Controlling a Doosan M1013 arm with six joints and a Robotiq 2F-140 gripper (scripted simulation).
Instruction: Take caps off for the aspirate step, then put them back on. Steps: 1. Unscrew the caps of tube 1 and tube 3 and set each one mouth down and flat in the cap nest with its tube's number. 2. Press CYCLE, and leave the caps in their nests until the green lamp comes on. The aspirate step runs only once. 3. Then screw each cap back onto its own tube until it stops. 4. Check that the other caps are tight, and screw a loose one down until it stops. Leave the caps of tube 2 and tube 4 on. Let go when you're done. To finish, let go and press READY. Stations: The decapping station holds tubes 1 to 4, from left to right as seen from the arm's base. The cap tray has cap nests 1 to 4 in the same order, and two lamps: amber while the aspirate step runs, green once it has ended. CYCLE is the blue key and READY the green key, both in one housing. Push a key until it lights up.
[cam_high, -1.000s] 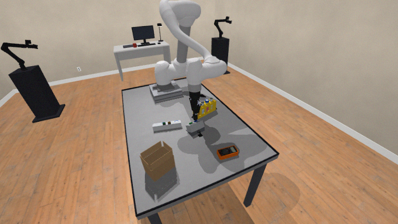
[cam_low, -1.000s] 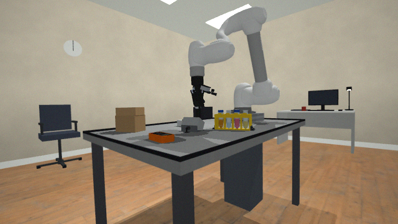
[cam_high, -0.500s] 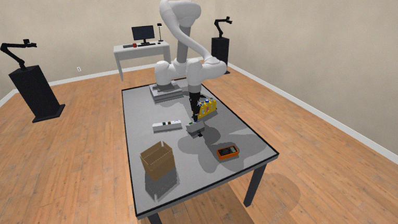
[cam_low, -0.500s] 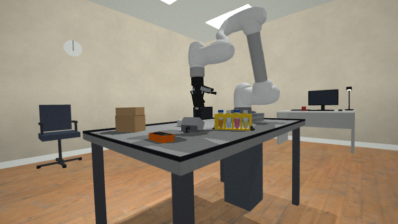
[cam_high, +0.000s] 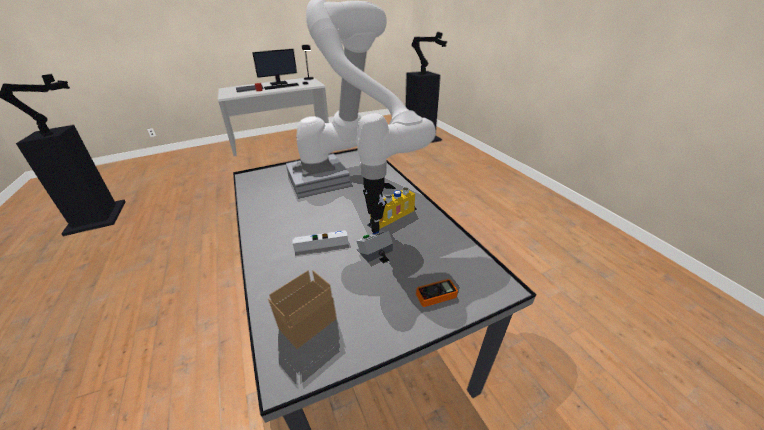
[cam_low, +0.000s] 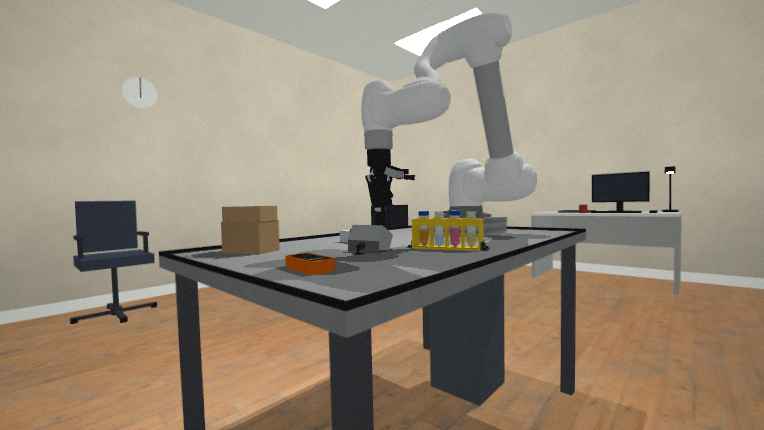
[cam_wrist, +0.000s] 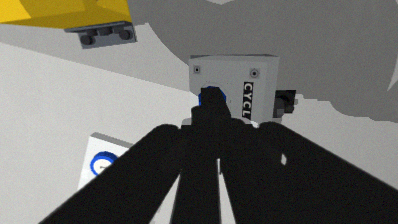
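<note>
Right now my hand is 40 mm above the blue key. Round my hand: green key: 40 mm to the right, 40 mm below, 10 mm ahead; then orange multimeter: 330 mm ahead, 90 mm below, 80 mm to the left; then grey key housing: 50 mm below, 20 mm to the right, 20 mm ahead.
</note>
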